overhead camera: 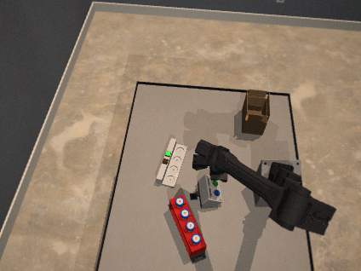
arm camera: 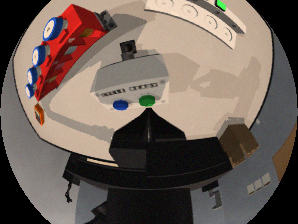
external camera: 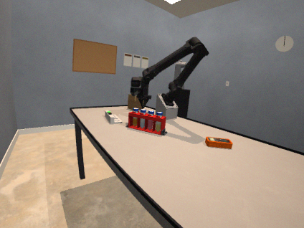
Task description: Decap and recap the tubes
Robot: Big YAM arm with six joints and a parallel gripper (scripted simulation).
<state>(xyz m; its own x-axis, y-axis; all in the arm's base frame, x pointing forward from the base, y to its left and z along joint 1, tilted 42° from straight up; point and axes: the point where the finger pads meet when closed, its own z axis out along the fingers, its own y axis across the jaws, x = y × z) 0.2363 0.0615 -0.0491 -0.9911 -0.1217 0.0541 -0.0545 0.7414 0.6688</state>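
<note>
The green key is 40 mm below my hand. Also, from my hand: key housing (50 mm below, 30 mm to the left, 10 mm ahead); blue tube cap (140 mm ahead, 130 mm to the left, 10 mm above); blue key (50 mm to the left, 40 mm below, 10 mm behind).
</note>
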